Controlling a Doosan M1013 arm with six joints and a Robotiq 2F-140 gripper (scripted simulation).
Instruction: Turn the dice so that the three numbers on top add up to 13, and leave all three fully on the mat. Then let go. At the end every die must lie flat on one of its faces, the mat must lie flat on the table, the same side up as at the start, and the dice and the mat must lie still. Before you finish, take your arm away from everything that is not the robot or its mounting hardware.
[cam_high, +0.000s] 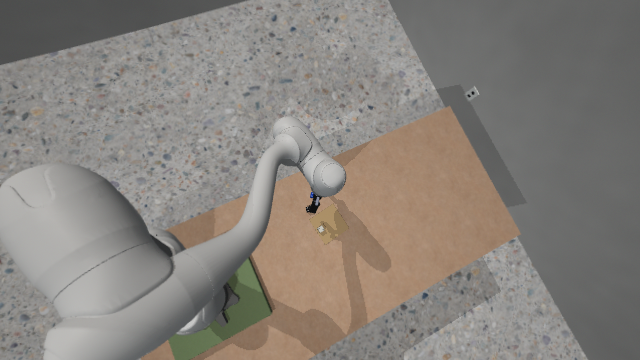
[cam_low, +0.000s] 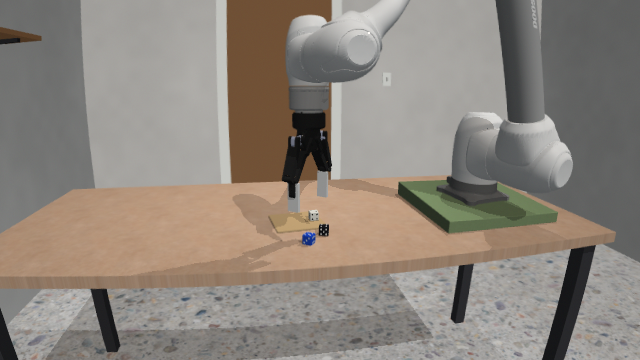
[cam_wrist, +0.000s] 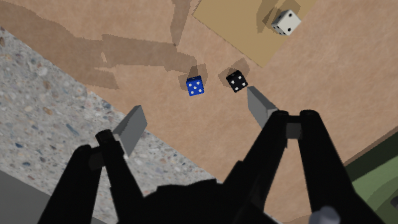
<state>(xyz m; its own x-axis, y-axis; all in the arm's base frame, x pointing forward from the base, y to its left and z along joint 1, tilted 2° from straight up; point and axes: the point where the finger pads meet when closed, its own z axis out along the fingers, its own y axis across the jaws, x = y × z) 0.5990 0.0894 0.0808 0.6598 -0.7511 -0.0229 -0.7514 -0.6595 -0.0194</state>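
My gripper is now 110 mm above the blue die. Round my hand: white die (150 mm to the right, 100 mm below, 60 mm behind); then tan mat (160 mm to the right, 120 mm below, 10 mm behind); then black die (110 mm below, 50 mm behind, 40 mm to the right).
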